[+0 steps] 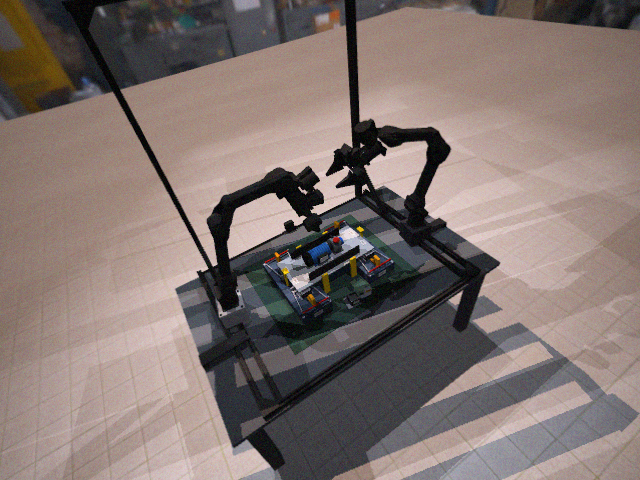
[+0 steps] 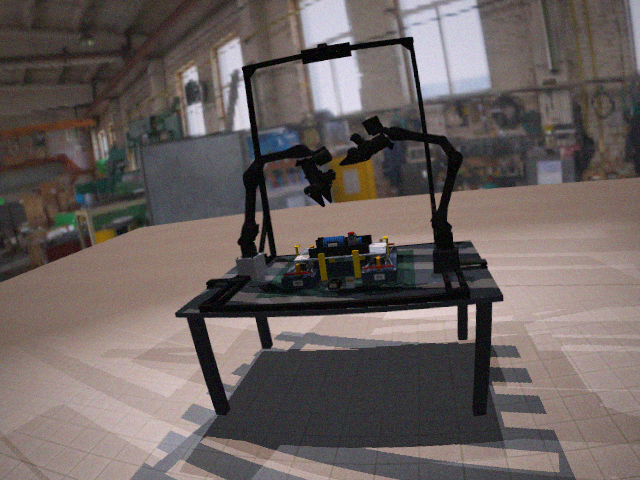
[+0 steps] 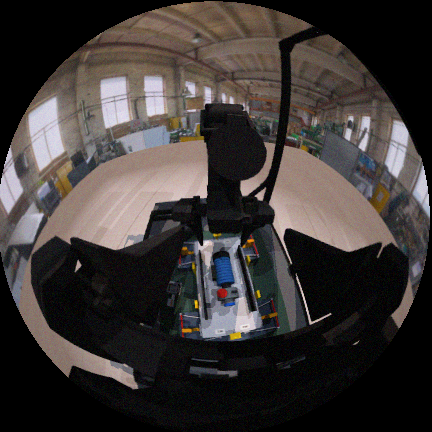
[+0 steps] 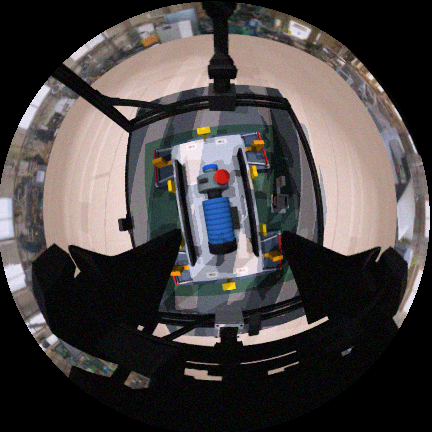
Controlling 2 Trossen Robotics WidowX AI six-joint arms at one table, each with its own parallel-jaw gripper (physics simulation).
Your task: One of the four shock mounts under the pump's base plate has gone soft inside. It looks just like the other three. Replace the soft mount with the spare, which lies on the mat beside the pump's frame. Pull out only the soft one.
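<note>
The pump (image 1: 316, 254) (image 2: 333, 241) (image 3: 223, 270) (image 4: 218, 220), blue with a red knob, sits on its pale base plate (image 3: 215, 320) (image 4: 230, 155). Orange tabs (image 1: 311, 298) (image 4: 257, 145) show at the frame's four corners; the mounts are mostly hidden and no soft one can be told apart. Small grey pieces (image 1: 351, 299) (image 2: 334, 283) (image 3: 173, 288) (image 4: 281, 201), apparently including the spare, lie in shadow beside the frame. My left gripper (image 1: 333, 179) (image 2: 342, 164) is open, high up at the right. My right gripper (image 1: 300, 225) (image 2: 326, 203) (image 4: 233, 235) is open and empty above the pump.
Yellow posts (image 1: 353, 266) (image 2: 323, 266) and dark side rails (image 4: 185, 215) stand around the pump. The frame rests on a green mat (image 1: 268, 299) (image 4: 157, 210). Black rails run along the table edges, and a tall black gantry (image 1: 353, 72) (image 2: 419, 103) rises behind the arms.
</note>
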